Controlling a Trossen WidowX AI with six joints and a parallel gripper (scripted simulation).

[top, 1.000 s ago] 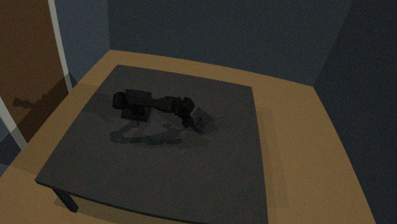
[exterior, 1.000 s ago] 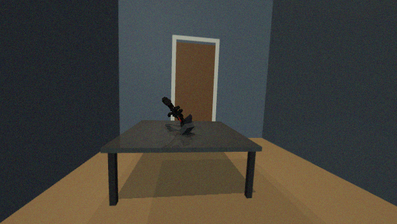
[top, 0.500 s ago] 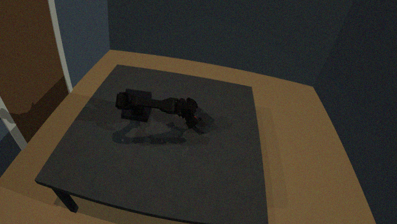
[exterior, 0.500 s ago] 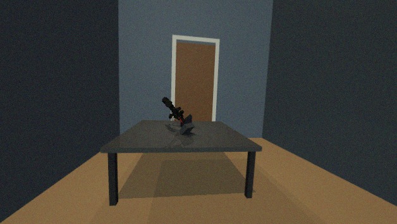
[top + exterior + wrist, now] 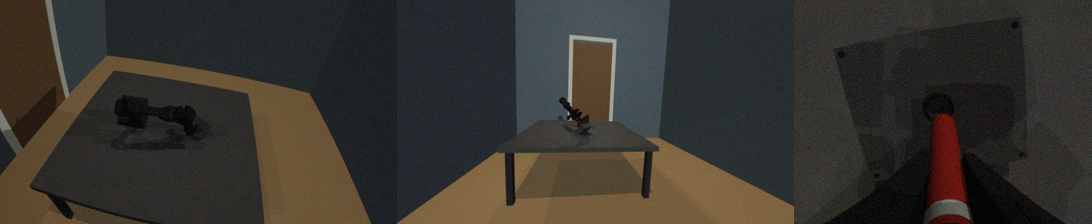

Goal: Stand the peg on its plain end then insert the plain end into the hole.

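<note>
Now: gripper tip 70 mm above the panel, 50 mm to the right of it and 50 mm short of it. Round my gripper tip: red peg (10 mm to the right, 10 mm behind, 10 mm above).
</note>
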